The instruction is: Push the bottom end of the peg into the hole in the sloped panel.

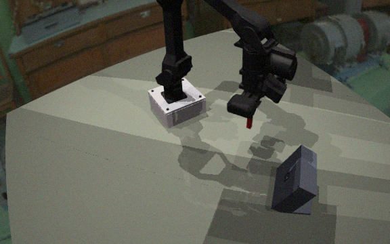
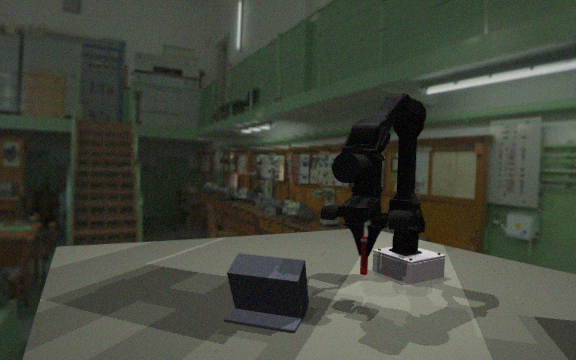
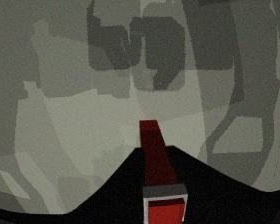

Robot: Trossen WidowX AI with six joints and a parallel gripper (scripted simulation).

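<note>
My gripper tip is 21 cm short of the sloped dark grey-blue panel, 1 cm to the left of it and 5 cm above it. Round my gripper tip: thin base plate (23 cm ahead, 1 cm to the left, 9 cm below); then red square peg (2 cm above).
</note>
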